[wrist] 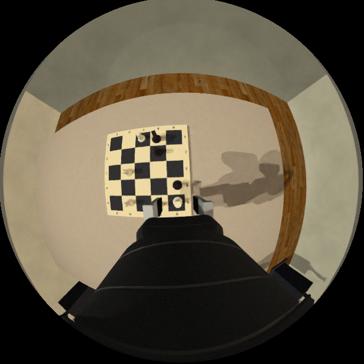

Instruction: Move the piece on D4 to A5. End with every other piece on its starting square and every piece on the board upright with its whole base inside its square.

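A white piece [177,202] stands on the dark square A5 at the board's near right corner, seen from above in the wrist view. My gripper [177,203] is open, with one finger on each side of this piece in the view; the gap to it shows on both sides. Square D4 bears no piece. The chessboard [189,165] lies ahead of the gripper. The piece's base is hard to make out under its head. The left finger hides most of B5.
A black piece [177,185] stands on A4, close ahead of the fingers. Black pieces stand on B1 [156,138] and B2 [158,151]. White pieces stand on C1 [141,137], D3 [129,172] and D5 [131,202]. The arm's shadow falls right of the board.
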